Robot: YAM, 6 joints.
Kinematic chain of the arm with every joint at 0, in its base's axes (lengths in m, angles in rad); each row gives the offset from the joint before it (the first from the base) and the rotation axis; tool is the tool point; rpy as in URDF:
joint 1: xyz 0 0 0.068 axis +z
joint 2: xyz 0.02 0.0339 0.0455 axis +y
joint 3: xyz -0.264 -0.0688 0 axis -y
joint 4: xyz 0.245 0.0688 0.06 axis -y
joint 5: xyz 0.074 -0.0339 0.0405 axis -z
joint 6: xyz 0.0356 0 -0.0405 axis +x
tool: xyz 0 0 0 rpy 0 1.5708 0
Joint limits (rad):
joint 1: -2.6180..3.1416
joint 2: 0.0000..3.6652
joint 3: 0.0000..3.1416
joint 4: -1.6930..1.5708
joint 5: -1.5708..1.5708
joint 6: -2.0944..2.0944
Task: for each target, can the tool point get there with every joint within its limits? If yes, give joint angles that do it. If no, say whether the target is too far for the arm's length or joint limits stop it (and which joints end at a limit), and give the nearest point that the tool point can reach.
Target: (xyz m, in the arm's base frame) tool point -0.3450 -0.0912 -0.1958
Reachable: no: joint limits stop it (at a limit: joint 1) | nearest point -0.3450 -0.0356 -0.1958 | short by 0.056 m
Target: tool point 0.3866 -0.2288 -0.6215
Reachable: no: too far | nearest point 0.3123 -0.1848 -0.3618 | short by 0.274 m
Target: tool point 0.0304 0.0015 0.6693
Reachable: yes | joints 2.1216 1.2064 2.0809 1.2548 0.8479 -0.2495
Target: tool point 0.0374 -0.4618 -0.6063
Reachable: no: too far | nearest point 0.0301 -0.3715 -0.3584 | short by 0.264 m
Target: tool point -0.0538 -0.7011 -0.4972
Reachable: no: too far | nearest point -0.0381 -0.4963 -0.2809 | short by 0.298 m
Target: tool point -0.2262 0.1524 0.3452
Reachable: yes | joints 2.6483 1.1953 0.9567 0.0904 0.8652 0.7860
